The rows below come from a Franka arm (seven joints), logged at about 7 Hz.
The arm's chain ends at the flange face. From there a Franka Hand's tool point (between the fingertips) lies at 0.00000 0.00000 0.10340 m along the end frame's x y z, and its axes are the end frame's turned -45 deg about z.
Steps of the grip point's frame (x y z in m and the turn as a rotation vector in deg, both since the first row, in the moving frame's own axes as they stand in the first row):
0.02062 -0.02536 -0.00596 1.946 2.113 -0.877
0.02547 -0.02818 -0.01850 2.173 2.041 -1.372
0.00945 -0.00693 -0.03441 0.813 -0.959 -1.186
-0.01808 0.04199 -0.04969 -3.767 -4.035 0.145
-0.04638 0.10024 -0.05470 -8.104 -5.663 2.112
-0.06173 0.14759 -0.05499 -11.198 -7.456 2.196
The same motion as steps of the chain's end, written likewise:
-0.00353 -0.02733 -0.00583 2.870 0.118 -0.877
-0.00168 -0.03256 -0.01836 2.980 -0.093 -1.372
0.00404 -0.01179 -0.03439 -0.103 -1.253 -1.186
0.01726 0.03254 -0.04921 -5.517 -0.190 0.145
0.03531 0.08614 -0.05316 -9.735 1.726 2.112
0.05644 0.12434 -0.05215 -13.190 2.646 2.196

